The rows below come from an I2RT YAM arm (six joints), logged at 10 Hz.
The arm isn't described. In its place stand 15 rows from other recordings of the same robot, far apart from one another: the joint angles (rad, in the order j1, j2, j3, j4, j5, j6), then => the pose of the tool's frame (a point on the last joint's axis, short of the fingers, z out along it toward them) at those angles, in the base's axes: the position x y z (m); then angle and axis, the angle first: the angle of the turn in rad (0 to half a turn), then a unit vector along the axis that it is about.
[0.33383 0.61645 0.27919 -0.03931 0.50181 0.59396] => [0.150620 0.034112 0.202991 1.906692 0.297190 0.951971 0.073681]
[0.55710 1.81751 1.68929 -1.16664 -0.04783 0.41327] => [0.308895 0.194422 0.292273 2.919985 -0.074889 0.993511 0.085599]
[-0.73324 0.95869 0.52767 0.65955 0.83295 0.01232] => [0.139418 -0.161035 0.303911 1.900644 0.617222 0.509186 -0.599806]
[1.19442 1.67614 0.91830 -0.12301 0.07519 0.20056] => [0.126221 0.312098 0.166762 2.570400 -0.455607 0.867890 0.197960]
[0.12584 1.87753 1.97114 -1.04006 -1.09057 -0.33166] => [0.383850 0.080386 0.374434 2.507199 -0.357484 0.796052 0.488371]
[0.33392 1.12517 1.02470 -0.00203 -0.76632 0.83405] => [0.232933 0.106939 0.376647 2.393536 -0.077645 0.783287 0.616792]
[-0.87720 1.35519 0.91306 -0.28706 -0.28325 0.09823] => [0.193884 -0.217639 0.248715 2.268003 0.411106 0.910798 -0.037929]
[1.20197 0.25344 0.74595 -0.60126 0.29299 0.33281] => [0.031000 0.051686 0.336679 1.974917 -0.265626 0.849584 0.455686]
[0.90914 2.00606 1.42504 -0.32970 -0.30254 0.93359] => [0.259063 0.349924 0.183265 2.981012 -0.037521 0.938778 0.342473]
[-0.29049 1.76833 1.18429 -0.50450 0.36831 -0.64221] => [0.340294 -0.115107 0.192345 2.881380 -0.125024 0.955653 -0.266639]
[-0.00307 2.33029 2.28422 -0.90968 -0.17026 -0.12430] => [0.512239 0.004460 0.264508 2.519303 -0.087415 0.994063 0.064790]
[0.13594 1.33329 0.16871 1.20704 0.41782 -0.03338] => [0.216215 0.014995 0.173259 1.554947 0.131088 0.979541 -0.152696]
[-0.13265 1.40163 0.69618 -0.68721 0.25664 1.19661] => [0.217063 -0.038080 0.153843 2.859294 0.624442 0.778298 -0.065752]
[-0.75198 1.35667 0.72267 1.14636 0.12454 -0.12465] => [0.210323 -0.202770 0.328275 1.394057 0.321784 0.720815 -0.613907]
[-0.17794 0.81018 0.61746 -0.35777 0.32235 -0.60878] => [0.176940 -0.043280 0.260338 2.337085 -0.116901 0.932644 -0.341334]
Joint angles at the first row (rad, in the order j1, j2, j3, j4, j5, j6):
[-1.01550 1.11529 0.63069 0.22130 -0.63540 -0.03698]
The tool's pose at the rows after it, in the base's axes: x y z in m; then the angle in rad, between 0 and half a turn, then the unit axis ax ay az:
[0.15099 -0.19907 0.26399 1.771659 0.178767 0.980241 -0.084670]
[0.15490 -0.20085 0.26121 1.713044 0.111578 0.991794 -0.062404]
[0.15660 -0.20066 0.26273 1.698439 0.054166 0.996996 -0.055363]
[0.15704 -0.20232 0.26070 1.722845 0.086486 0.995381 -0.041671]
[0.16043 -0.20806 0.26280 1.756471 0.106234 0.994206 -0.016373]
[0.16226 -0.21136 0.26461 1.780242 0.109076 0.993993 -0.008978]
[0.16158 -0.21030 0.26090 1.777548 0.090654 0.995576 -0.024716]
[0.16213 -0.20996 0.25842 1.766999 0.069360 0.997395 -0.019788]
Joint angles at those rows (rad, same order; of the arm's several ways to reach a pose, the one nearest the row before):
[-1.01549 1.12762 0.63708 0.23483 -0.71542 -0.09272]
[-1.01691 1.16258 0.62145 0.33787 -0.82266 -0.10976]
[-1.01703 1.17305 0.63019 0.34474 -0.89027 -0.16335]
[-1.01703 1.17937 0.63981 0.30611 -0.86833 -0.14137]
[-1.01775 1.20675 0.68672 0.22997 -0.87063 -0.13770]
[-1.01846 1.22211 0.71833 0.17518 -0.87112 -0.15696]
[-1.01856 1.22098 0.70033 0.19736 -0.87125 -0.19056]
[-1.01857 1.22795 0.69153 0.21818 -0.90011 -0.20725]

